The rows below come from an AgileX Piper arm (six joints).
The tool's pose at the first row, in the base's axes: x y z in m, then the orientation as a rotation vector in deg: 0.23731, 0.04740, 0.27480, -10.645, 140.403, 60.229
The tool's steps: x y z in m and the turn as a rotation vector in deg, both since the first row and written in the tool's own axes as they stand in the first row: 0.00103, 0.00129, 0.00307, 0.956, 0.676, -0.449; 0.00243, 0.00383, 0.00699, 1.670, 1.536, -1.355; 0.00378, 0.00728, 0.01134, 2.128, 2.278, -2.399; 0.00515, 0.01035, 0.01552, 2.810, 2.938, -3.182; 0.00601, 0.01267, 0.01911, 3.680, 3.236, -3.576; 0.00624, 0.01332, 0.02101, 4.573, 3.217, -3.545
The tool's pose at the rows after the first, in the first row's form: 0.23713, 0.05055, 0.27332, -11.264, 141.309, 58.947; 0.23656, 0.05520, 0.27197, -12.620, 142.092, 57.789; 0.23591, 0.06079, 0.27098, -14.160, 142.585, 56.866; 0.23530, 0.06600, 0.26983, -15.266, 143.191, 55.755; 0.23515, 0.07023, 0.26879, -15.629, 143.698, 54.523; 0.23544, 0.07205, 0.26797, -15.287, 144.090, 53.404
